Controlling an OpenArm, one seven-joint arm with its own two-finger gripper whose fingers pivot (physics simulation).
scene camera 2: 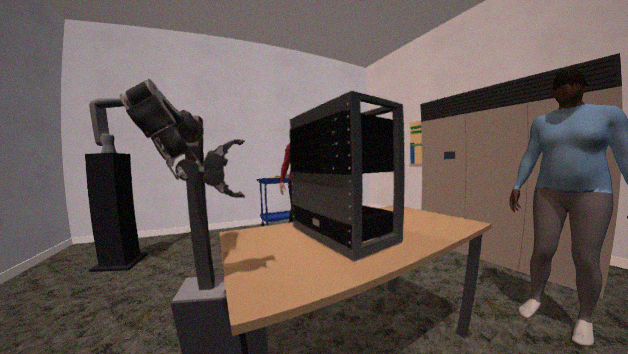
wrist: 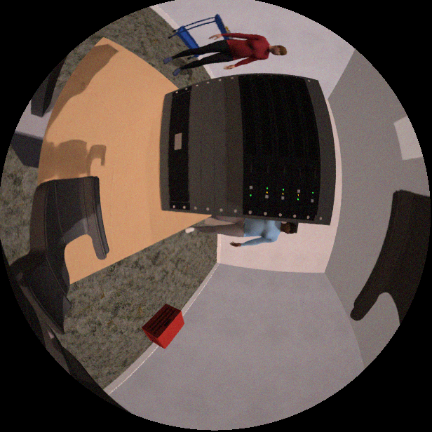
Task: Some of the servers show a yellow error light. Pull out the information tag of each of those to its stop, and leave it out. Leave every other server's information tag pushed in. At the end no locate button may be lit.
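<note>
The black server rack [scene camera 2: 356, 180] [wrist: 327, 160] stands upright on the table. A stack of black servers [scene camera 2: 315, 145] [wrist: 280, 130] fills its upper part. In the wrist view the rack lies sideways, with small lights near one end of the servers. Yellow lights show beside green ones on three middle servers; the two outer ones show green. Small grey squares sit near the lights; none looks lit. The information tags cannot be made out. My gripper [scene camera 2: 243, 169] [wrist: 202, 242] is open and empty, in front of the rack and apart from it.
The wooden table [scene camera 2: 280, 290] [wrist: 130, 120] carries the rack. Grey panels and a black unit with a pale label [scene camera 2: 315, 222] [wrist: 178, 141] sit below the servers. A blue cart [scene camera 2: 274, 217], a person in red [wrist: 247, 48] and a person in light blue [scene camera 2: 572, 150] stand beyond.
</note>
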